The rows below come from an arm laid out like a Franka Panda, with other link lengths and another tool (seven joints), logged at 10 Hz.
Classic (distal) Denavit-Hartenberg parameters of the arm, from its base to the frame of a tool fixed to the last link. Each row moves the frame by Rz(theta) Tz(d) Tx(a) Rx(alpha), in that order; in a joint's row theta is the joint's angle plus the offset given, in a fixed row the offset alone. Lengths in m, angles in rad.
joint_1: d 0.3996, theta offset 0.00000, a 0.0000, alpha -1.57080
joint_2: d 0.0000, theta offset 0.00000, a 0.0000, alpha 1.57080
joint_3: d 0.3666, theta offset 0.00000, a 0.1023, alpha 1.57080
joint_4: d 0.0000, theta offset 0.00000, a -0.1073, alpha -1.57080
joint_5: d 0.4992, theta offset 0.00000, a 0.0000, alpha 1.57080
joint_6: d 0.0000, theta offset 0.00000, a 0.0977, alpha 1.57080
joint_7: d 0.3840, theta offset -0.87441, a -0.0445, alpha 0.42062
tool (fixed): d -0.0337, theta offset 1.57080, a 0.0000, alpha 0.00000
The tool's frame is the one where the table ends.
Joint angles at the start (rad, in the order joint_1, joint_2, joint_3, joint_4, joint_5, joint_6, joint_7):
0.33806 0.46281 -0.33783 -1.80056 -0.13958 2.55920 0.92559
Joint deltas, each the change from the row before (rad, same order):
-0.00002 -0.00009 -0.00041 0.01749 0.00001 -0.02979 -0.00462
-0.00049 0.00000 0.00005 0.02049 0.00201 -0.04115 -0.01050
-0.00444 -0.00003 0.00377 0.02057 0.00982 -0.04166 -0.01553
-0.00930 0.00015 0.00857 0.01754 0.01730 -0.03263 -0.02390
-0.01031 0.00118 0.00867 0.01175 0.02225 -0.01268 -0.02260
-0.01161 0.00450 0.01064 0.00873 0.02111 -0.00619 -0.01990
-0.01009 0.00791 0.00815 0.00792 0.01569 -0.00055 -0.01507
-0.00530 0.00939 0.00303 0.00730 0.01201 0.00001 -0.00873
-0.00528 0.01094 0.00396 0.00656 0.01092 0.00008 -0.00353
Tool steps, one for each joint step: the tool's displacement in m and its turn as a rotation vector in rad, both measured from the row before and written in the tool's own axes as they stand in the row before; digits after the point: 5 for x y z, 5 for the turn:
-0.00009 -0.00188 -0.00633 -0.01243 0.00288 0.00238
-0.00012 0.00031 -0.00718 -0.02186 0.00206 0.00234
-0.00116 0.00113 -0.00644 -0.02207 -0.00473 0.00459
-0.00226 0.00062 -0.00434 -0.01820 -0.01283 0.00020
-0.00236 -0.00195 -0.00160 -0.00403 -0.01701 -0.00094
-0.00210 -0.00101 0.00218 -0.00332 -0.01717 -0.00085
0.00012 -0.00112 0.00381 -0.00155 -0.01179 -0.00112
0.00111 -0.00050 0.00424 -0.00142 -0.00700 0.00175
0.00076 0.00057 0.00605 -0.00195 -0.00680 0.00569

